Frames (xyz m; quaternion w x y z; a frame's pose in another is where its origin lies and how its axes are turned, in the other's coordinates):
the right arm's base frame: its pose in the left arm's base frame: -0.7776 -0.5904 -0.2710 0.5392 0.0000 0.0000 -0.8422
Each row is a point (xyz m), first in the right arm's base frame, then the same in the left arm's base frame.
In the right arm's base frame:
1: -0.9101 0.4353 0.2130
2: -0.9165 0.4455 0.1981
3: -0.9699 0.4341 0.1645
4: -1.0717 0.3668 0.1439
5: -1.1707 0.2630 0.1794
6: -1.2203 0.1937 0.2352
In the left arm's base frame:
1: -0.0013 0.0540 -0.0580
2: 0.0106 0.0555 -0.0729
3: 0.0226 0.1088 -0.1065
4: 0.0041 0.2294 -0.1271
5: -0.0488 0.3627 -0.0916
6: -0.0909 0.4368 -0.0358

